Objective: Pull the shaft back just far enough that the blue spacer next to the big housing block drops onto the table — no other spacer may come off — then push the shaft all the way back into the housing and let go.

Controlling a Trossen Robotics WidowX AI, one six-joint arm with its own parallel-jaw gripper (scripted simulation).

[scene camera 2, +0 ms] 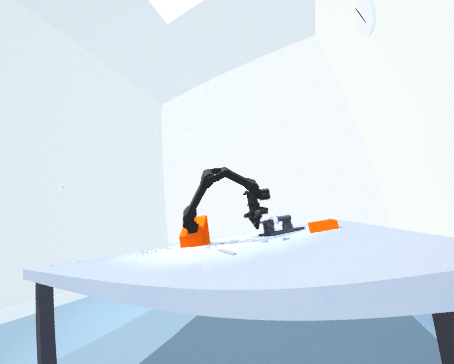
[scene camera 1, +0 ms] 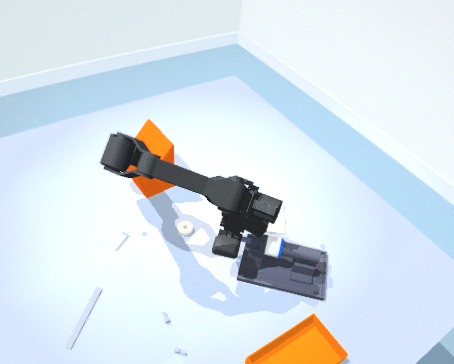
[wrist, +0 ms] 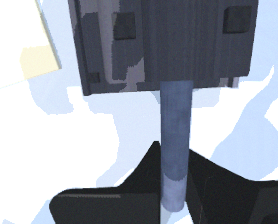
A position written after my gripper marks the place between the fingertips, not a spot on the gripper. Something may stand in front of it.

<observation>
In view: my gripper point(scene camera 1: 229, 244), a grey-blue shaft point(wrist: 175, 96) and a housing block point(wrist: 115, 53).
My gripper shows as well in the wrist view point(wrist: 164, 145).
</observation>
